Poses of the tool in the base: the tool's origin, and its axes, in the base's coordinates. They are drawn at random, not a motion.
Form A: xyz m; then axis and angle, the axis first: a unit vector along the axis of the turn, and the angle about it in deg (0 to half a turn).
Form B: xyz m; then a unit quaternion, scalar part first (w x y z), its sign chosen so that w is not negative. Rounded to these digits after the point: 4 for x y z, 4 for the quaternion.
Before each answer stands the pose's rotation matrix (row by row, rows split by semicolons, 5 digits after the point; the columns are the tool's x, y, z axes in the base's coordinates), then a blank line. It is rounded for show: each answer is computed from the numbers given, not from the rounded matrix.
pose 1, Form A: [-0.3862 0.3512 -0.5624 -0.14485 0.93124 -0.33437 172.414]
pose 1, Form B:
-0.94947 -0.22446 0.21938; -0.31274 0.73559 -0.60091; -0.02649 -0.63916 -0.76862

[-0.3862 0.3512 -0.5624 0.0662 -0.1445 0.9292 -0.3336]
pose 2, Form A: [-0.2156 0.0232 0.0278 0.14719 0.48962 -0.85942 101.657]
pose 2, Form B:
-0.17601 0.92833 0.32746; -0.75507 0.08611 -0.64997; -0.63158 -0.36166 0.68579

[-0.2156 0.0232 0.0278 0.6316 0.1141 0.3796 -0.6663]
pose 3, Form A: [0.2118 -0.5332 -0.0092 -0.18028 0.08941 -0.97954 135.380]
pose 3, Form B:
-0.65615 0.66044 0.36509; -0.71562 -0.69810 -0.02329; 0.23949 -0.27655 0.93068

[0.2118 -0.5332 -0.0092 0.3796 -0.1668 0.0827 -0.9062]
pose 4, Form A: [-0.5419 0.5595 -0.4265 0.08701 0.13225 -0.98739 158.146]
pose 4, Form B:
-0.91354 0.38974 -0.11642; -0.34536 -0.89441 -0.28417; -0.21488 -0.21939 0.95168

[-0.5419 0.5595 -0.4265 0.1896 0.0854 0.1299 -0.9695]
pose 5, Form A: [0.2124 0.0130 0.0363 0.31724 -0.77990 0.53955 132.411]
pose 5, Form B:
-0.50593 -0.81265 -0.28921; -0.01592 0.34403 -0.93882; 0.86243 -0.47037 -0.18699

[0.2124 0.0130 0.0363 0.4035 0.2903 -0.7136 0.4937]
